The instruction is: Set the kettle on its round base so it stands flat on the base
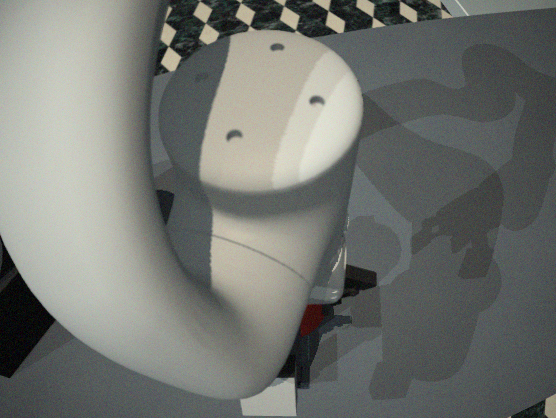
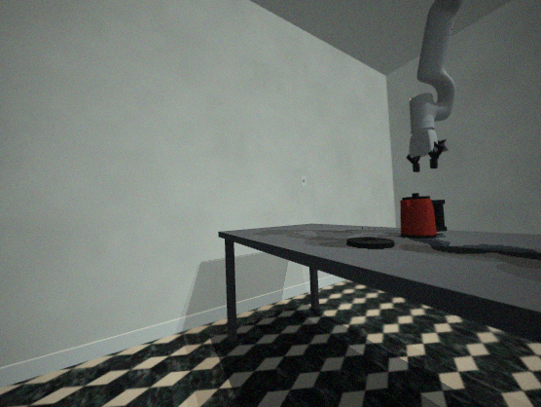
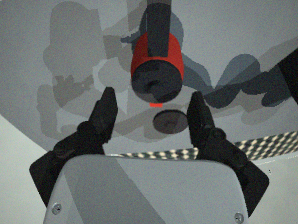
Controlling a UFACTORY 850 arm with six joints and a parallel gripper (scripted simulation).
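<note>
My hand is 210 mm above the red kettle and 30 mm to the right of it. Also, from my hand: black round base (380 mm to the left, 290 mm below, 10 mm behind).
</note>
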